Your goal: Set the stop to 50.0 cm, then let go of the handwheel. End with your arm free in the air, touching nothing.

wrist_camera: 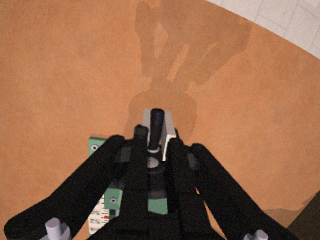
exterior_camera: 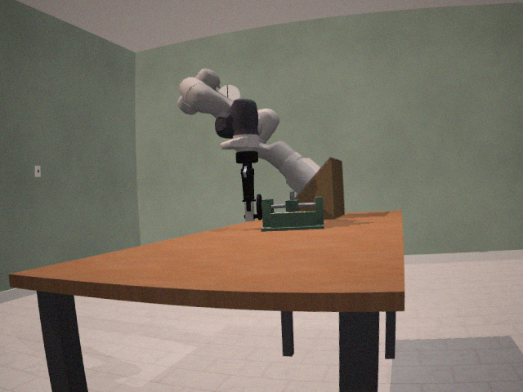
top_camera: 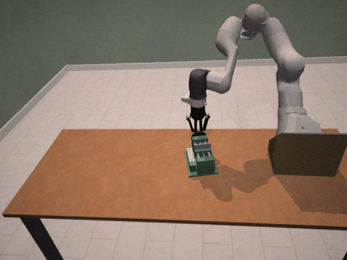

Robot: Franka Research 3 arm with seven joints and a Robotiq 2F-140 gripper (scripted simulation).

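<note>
The sliding stop block lies 150 mm to the left of my hand and 30 mm above it. Round my hand: black handwheel 20 mm to the left, 10 mm below.
</note>
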